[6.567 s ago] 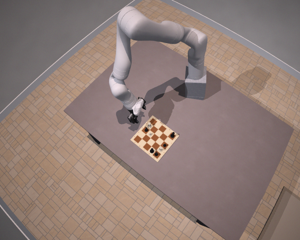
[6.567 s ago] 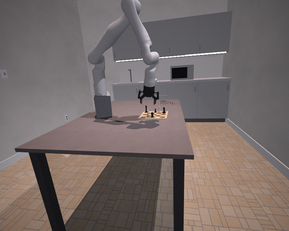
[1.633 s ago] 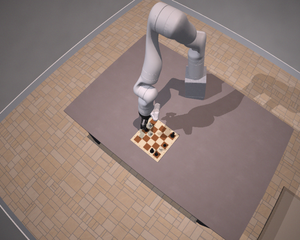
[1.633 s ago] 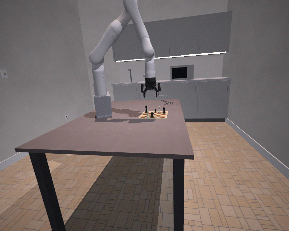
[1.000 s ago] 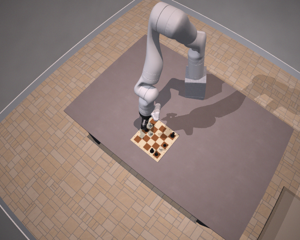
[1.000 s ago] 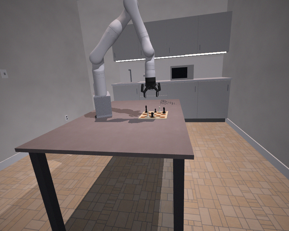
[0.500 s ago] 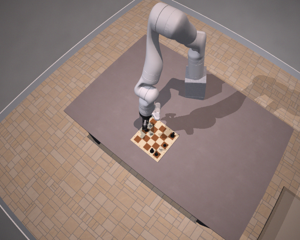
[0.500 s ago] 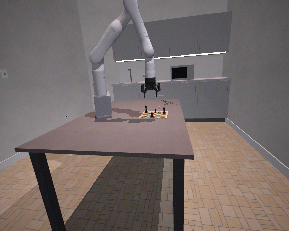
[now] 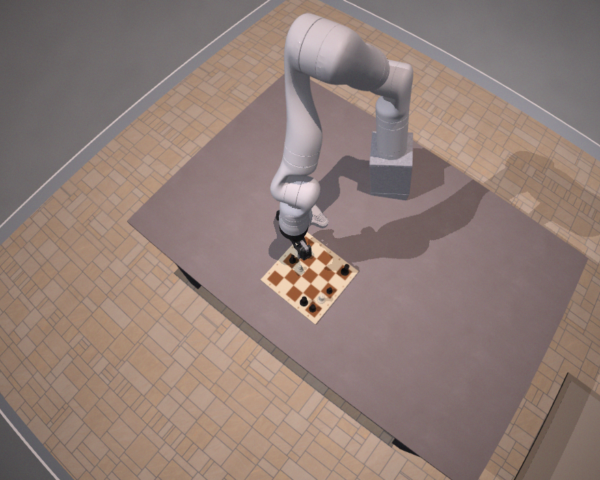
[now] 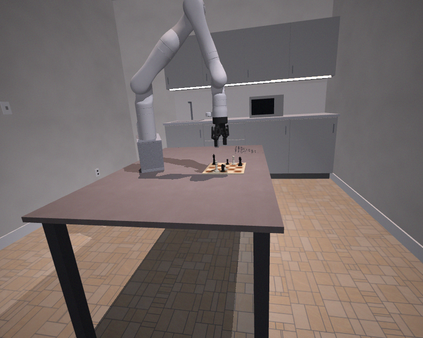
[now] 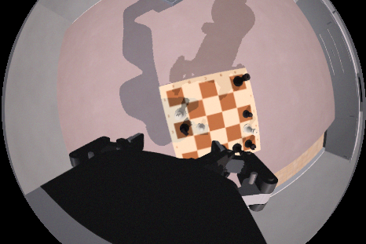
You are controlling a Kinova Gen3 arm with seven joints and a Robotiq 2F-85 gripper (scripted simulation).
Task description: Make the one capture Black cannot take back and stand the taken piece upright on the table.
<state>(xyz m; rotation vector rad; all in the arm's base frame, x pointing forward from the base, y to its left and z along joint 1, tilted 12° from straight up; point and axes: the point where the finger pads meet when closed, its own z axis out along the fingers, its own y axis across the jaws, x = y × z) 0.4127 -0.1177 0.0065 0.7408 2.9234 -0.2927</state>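
The chessboard lies 140 mm below my hand, 70 mm to the left of it and 20 mm ahead of it. Also, from my hand: black pawn 150 mm to the left, 130 mm below, 30 mm ahead.
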